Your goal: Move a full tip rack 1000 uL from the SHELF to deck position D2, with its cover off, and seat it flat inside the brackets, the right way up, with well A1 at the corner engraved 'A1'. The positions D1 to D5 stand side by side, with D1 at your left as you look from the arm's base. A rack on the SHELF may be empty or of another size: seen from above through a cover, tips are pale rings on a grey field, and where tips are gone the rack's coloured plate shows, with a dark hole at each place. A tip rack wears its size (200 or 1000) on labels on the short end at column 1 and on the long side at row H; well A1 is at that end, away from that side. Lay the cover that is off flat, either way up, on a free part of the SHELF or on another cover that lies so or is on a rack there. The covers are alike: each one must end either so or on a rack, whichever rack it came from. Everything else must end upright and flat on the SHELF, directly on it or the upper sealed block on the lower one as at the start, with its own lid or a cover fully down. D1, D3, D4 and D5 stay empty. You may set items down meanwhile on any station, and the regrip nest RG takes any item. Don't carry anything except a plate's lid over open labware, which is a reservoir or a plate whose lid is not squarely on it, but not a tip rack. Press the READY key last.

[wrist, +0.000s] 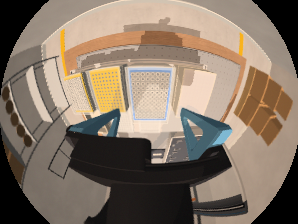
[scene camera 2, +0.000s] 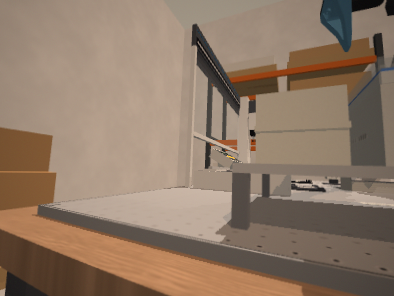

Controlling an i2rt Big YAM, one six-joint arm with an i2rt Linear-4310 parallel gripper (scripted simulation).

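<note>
You'd see a grey leg [scene camera 2: 240,212] here, plus a beige block [scene camera 2: 325,107] and another beige block [scene camera 2: 316,146]. There's a clear rack cover [wrist: 150,88] as well, and then the gripper [wrist: 150,111].
</note>
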